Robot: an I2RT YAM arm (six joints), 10 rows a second.
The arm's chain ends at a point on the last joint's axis. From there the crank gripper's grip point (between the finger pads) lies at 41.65 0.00 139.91 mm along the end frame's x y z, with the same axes.
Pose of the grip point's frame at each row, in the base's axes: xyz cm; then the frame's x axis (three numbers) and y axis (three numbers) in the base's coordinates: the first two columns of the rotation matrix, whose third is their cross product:
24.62 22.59 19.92 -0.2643 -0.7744 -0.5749 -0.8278 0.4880 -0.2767
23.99 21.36 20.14 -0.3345 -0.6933 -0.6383 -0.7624 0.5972 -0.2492
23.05 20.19 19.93 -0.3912 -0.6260 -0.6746 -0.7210 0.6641 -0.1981
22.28 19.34 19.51 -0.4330 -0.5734 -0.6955 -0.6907 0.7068 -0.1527
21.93 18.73 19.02 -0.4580 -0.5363 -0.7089 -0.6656 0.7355 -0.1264
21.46 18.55 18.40 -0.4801 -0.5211 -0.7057 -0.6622 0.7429 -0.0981
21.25 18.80 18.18 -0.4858 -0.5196 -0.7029 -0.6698 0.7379 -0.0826
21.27 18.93 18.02 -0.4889 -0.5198 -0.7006 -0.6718 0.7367 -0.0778
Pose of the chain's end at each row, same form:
18.80 20.18 33.09 -0.2643 -0.7744 -0.5749 -0.8278 0.4880 -0.2767
17.63 18.61 32.99 -0.3345 -0.6933 -0.6383 -0.7624 0.5972 -0.2492
16.68 17.08 32.69 -0.3912 -0.6260 -0.6746 -0.7210 0.6641 -0.1981
15.98 15.93 32.23 -0.4330 -0.5734 -0.6955 -0.6907 0.7068 -0.1527
15.59 15.17 31.68 -0.4580 -0.5363 -0.7089 -0.6656 0.7355 -0.1264
15.41 14.84 31.16 -0.4801 -0.5211 -0.7057 -0.6622 0.7429 -0.0981
15.42 14.94 30.99 -0.4858 -0.5196 -0.7029 -0.6698 0.7379 -0.0826
15.52 15.04 30.86 -0.4889 -0.5198 -0.7006 -0.6718 0.7367 -0.0778

